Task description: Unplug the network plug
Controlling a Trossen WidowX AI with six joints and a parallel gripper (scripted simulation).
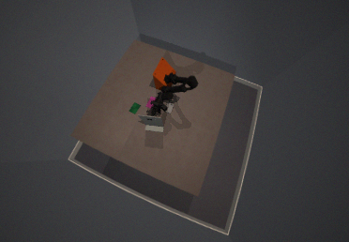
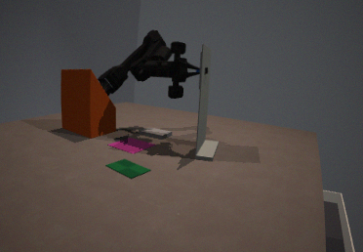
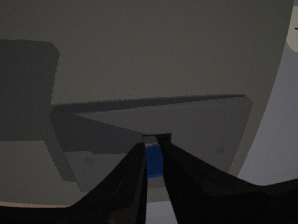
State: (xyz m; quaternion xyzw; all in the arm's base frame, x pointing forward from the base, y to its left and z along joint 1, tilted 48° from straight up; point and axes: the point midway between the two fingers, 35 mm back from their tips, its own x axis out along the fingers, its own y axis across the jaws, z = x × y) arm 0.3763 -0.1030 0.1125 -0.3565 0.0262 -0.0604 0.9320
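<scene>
The grey upright panel lies 10 cm below my gripper tip and 3 cm ahead of it. Round my gripper tip: green square 25 cm to the right, 25 cm below, 10 cm behind; blue plug 1 cm ahead; flat grey slab 25 cm below, 19 cm behind, 8 cm to the left.
</scene>
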